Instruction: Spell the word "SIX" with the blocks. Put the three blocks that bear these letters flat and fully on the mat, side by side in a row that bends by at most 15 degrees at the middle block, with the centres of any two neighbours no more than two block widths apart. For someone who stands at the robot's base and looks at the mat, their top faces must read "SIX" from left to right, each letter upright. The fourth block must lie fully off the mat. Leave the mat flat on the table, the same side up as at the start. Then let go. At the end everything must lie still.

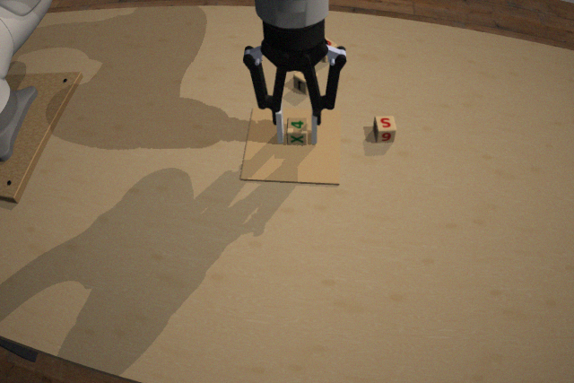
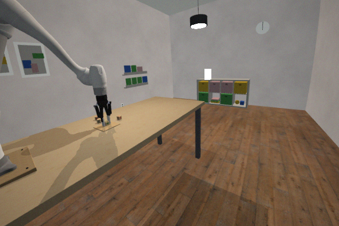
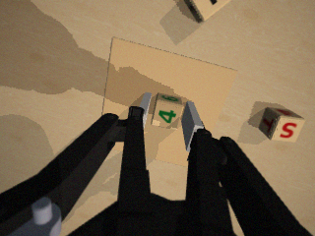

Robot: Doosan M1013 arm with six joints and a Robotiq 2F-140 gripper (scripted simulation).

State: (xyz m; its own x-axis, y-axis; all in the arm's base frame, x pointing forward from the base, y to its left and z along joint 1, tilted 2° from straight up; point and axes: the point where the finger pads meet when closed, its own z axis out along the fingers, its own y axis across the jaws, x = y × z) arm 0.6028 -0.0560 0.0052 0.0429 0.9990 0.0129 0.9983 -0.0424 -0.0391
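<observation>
Now: the letter block 2 cm below my hand. Also, from my hand: tan mat (1 cm behind, 1 cm to the right, 4 cm below); I block (2 cm ahead, 11 cm to the left, 2 cm below); S block (13 cm ahead, 1 cm to the left, 2 cm below).
</observation>
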